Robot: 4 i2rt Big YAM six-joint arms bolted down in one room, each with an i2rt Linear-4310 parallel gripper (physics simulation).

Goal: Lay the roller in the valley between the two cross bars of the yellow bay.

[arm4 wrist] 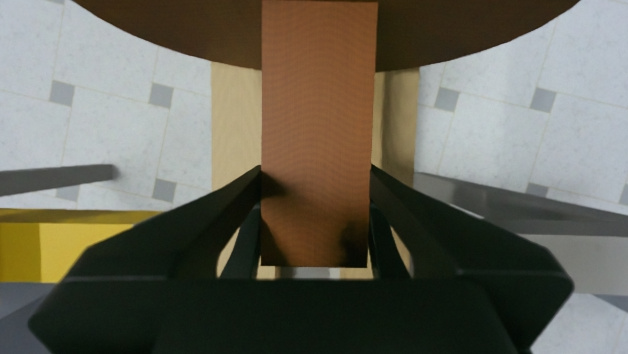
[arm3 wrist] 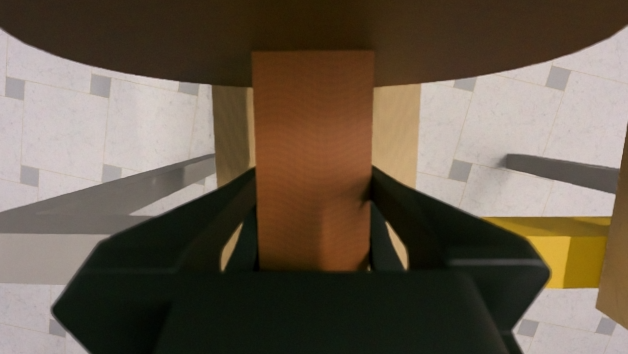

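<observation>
The roller's dark brown round body [arm3 wrist: 150,30] [arm4 wrist: 200,30] fills the top of both wrist views. An orange-brown end bar [arm3 wrist: 314,115] [arm4 wrist: 319,100] of the roller runs down the middle of each view. Arm3's gripper [arm3 wrist: 314,200] is shut on the end bar, with a black finger against each side. Arm4's gripper [arm4 wrist: 316,200] is shut on the end bar in its view in the same way. Part of the yellow bay's beam [arm3 wrist: 585,262] [arm4 wrist: 85,252] shows at the right in the arm3 view and at the left in the arm4 view. Its cross bars cannot be told for certain. Arm1 and arm2 do not show.
A pale wooden beam [arm3 wrist: 397,130] [arm4 wrist: 235,120] runs below the end bar in each view. A grey beam [arm3 wrist: 40,257] [arm4 wrist: 595,265] lies opposite the yellow one. Another wooden piece [arm3 wrist: 614,270] stands at the arm3 view's right edge. Tiled floor lies below.
</observation>
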